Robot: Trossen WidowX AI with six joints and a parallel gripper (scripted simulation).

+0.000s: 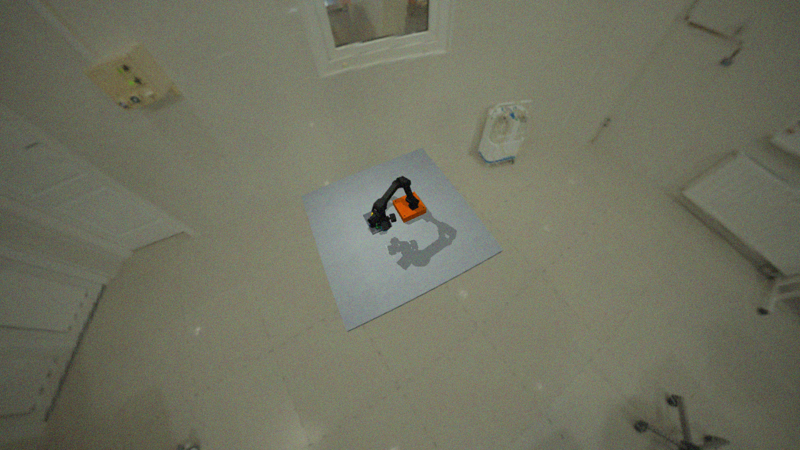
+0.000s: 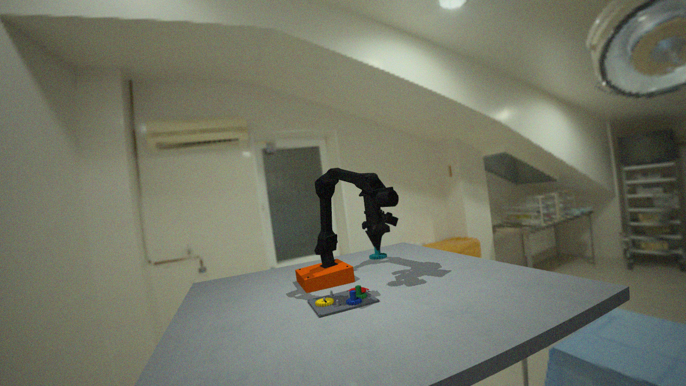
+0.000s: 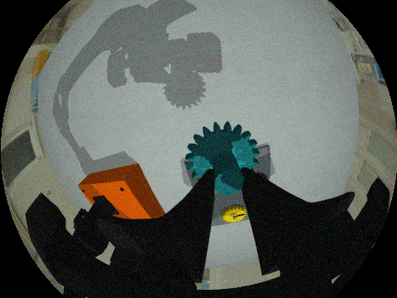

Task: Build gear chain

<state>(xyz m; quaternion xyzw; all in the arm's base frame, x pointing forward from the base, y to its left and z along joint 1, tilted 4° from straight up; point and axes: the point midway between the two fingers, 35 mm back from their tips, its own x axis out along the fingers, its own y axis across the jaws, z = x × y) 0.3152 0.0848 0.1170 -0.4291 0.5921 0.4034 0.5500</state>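
The blue gear lies 140 mm to the right of my gripper tip, 130 mm below it and 50 mm ahead of it. From my gripper tip the other things lie so: teal gear 10 mm below; then red arrow 150 mm below, 50 mm to the right, 50 mm behind; then red gear 140 mm below, 90 mm to the right, 40 mm behind.
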